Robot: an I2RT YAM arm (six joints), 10 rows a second.
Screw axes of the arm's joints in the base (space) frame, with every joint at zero. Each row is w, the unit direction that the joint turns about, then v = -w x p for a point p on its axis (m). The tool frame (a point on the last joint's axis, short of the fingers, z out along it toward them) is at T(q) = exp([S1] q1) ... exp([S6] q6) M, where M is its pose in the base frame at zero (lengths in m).
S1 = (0, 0, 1, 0, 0, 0)
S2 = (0, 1, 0, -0.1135, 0, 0.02)
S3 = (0, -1, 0, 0.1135, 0, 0.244)
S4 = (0, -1, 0, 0.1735, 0, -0.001)
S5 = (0, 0, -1, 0, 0.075, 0)
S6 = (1, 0, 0, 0, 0.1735, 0)
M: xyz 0.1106 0 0.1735 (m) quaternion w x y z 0.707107 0 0.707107 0
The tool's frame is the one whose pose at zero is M.
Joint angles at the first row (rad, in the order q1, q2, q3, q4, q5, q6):
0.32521, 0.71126, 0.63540, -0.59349, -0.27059, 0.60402
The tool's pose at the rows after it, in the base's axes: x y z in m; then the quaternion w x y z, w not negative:
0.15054 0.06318 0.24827 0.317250 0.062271 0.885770 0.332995
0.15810 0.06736 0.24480 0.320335 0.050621 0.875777 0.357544
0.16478 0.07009 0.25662 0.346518 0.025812 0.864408 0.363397
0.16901 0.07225 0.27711 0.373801 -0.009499 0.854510 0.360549
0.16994 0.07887 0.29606 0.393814 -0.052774 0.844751 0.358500
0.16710 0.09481 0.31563 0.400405 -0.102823 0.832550 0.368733
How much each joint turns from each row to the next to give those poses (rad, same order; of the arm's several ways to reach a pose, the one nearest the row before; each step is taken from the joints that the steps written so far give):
0.00049, 0.03562, -0.04471, 0.09261, -0.06398, 0.02768
0.00004, 0.03179, -0.02030, 0.08964, -0.04601, 0.00730
0.00083, 0.02239, 0.03352, 0.04280, -0.00911, -0.03661
0.00268, 0.01755, 0.07049, -0.00994, -0.00602, -0.06464
0.03235, 0.01686, 0.06754, -0.01578, 0.00224, -0.06228
0.08542, 0.02586, 0.07400, -0.01495, 0.01180, -0.03413

